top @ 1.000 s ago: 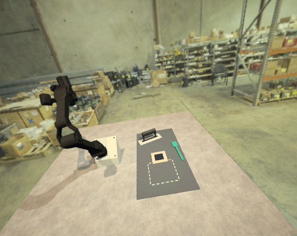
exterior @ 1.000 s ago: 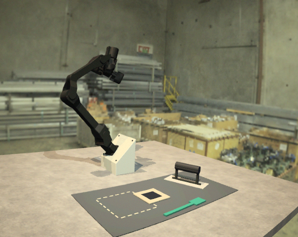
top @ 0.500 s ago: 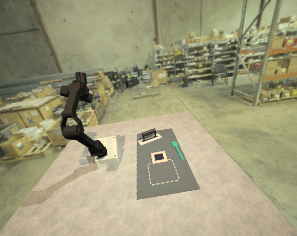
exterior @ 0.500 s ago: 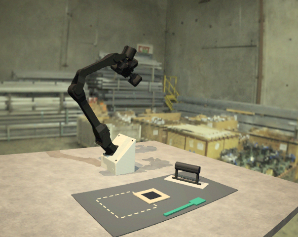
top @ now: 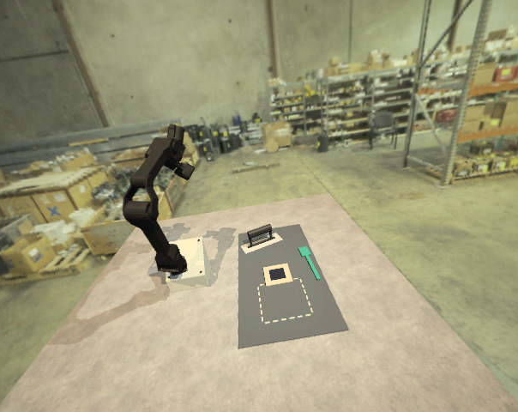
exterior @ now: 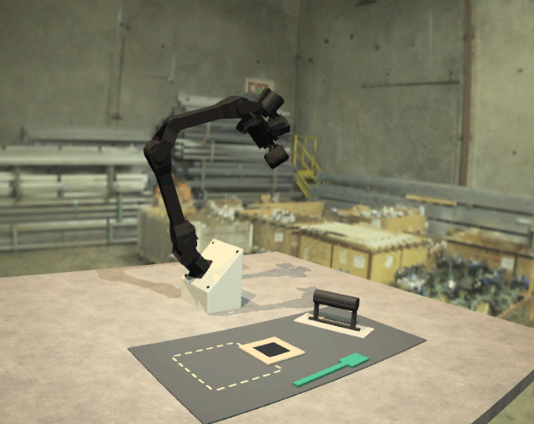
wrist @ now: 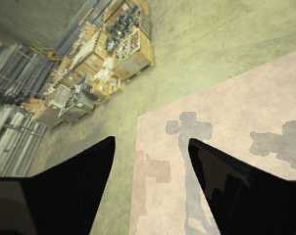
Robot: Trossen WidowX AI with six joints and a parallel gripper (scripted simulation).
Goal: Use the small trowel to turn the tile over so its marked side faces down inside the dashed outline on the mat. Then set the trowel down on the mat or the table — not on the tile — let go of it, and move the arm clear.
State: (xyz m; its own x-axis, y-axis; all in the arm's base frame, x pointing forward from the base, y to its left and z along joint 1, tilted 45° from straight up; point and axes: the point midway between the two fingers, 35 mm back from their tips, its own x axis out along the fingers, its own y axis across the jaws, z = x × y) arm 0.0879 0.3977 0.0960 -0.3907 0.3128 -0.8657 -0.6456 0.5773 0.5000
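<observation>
The trowel lies 360 mm ahead of my gripper tip, 90 mm to the right of it and 400 mm below it. From my gripper tip the other things lie so: grey mat: 360 mm ahead, 300 mm to the right, 460 mm below; tile: 350 mm ahead, 340 mm to the right, 430 mm below; green flat tool: 500 mm ahead, 290 mm to the right, 430 mm below.
</observation>
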